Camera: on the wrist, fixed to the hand. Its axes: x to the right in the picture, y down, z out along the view.
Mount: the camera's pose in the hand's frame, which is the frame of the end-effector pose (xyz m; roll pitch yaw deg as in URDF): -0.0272 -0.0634 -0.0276 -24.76 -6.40 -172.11
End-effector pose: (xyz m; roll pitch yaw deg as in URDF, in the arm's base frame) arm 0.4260 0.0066 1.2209 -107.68 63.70 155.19
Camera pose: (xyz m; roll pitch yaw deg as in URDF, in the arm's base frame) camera 0.3839 0.0338 1.2758 104.26 -67.68 -47.68
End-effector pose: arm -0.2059 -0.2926 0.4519 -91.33 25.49 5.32
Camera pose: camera -0.2005 -0.3183 0.5214 70.86 -32.98 177.47
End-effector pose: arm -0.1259 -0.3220 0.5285 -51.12 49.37 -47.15
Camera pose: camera -0.1663 -0.3685 0.5700 26.91 -59.52 132.72
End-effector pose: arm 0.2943 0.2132 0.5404 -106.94 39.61 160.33
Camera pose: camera 0.2755 0.2284 0.6107 90.62 -44.68 -31.55
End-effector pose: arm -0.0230 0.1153 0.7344 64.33 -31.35 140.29
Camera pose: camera -0.0311 0.1254 0.6612 -82.46 35.16 -28.46
